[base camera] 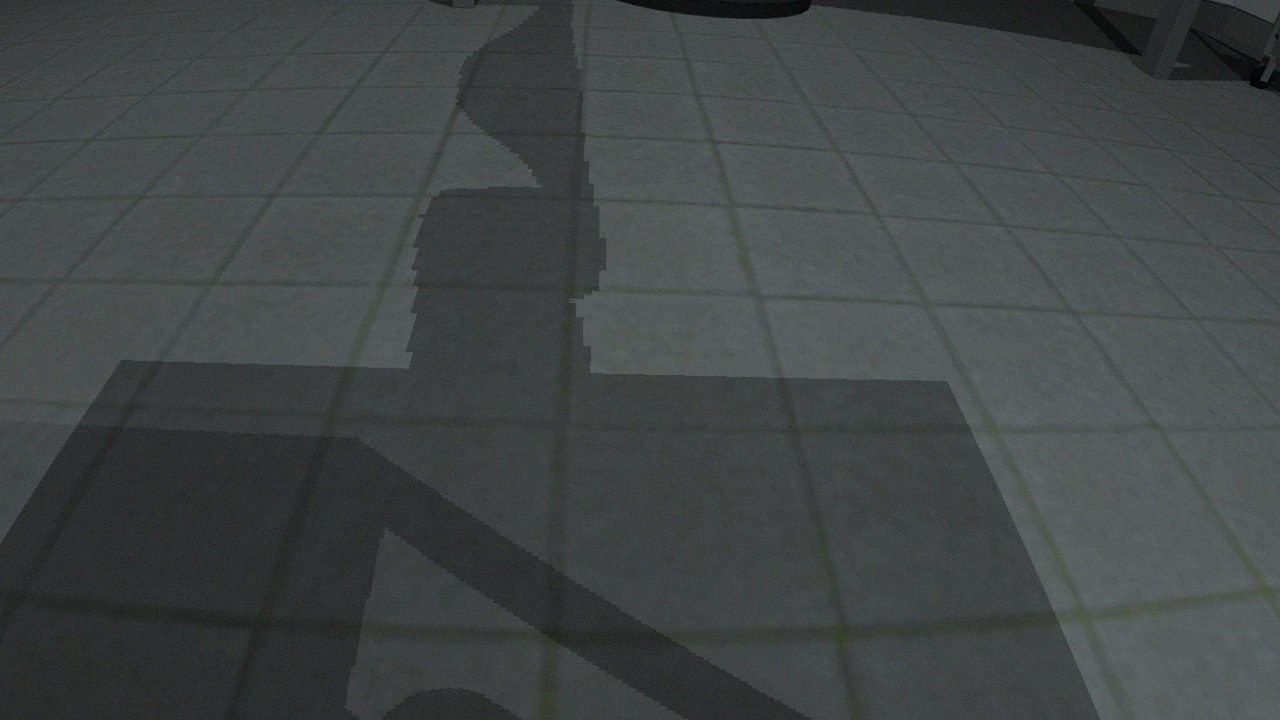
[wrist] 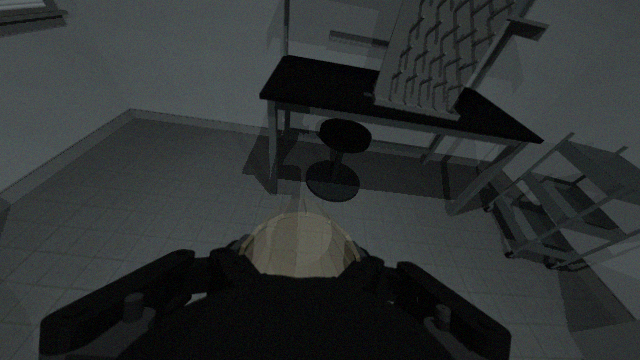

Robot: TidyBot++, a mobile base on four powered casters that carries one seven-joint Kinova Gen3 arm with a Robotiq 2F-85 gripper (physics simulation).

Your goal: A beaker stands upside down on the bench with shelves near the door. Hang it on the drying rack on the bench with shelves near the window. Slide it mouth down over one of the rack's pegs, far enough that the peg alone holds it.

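Places are measured from the arm's base along level axes (x ahead, y left, z up), in metres.
Pixels of known places: gripper, between the fingertips: (wrist: 299, 249).
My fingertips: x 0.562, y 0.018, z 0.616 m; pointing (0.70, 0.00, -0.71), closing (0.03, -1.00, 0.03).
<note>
Behind a point stands the place of what it marks.
The beaker (wrist: 300, 245) @[x 0.542, y 0.019, z 0.663 m], see-through and yellowish, shows at the bottom middle of the wrist view. My gripper (wrist: 299, 249) @[x 0.562, y 0.018, z 0.616 m] is shut on it, one finger on each side; the dark gripper body hides its near part. The drying rack (wrist: 382, 92) @[x 1.624, y -0.348, z 0.396 m], a pale tilted board with several rows of pegs, stands on the black-topped bench (wrist: 320, 82) @[x 1.705, y -0.002, z 0.366 m] at the upper right of the wrist view, well beyond the beaker and apart from it. The rack's top is cut off by the view's edge. The gripper, beaker and rack do not show in the base camera view.
A round black stool (wrist: 345, 135) @[x 1.635, y -0.213, z 0.087 m] stands before the bench; its base (base camera: 716, 7) @[x 1.460, y -0.223, z -0.378 m] shows at the base view's top edge. A bench leg (base camera: 1168, 40) @[x 1.464, y -1.176, z -0.314 m] is at the top right there. A wheeled cart (wrist: 545, 152) stands right of the bench. A wall (wrist: 150, 65) @[x 2.227, y 1.374, z 0.115 m] runs at the left.
</note>
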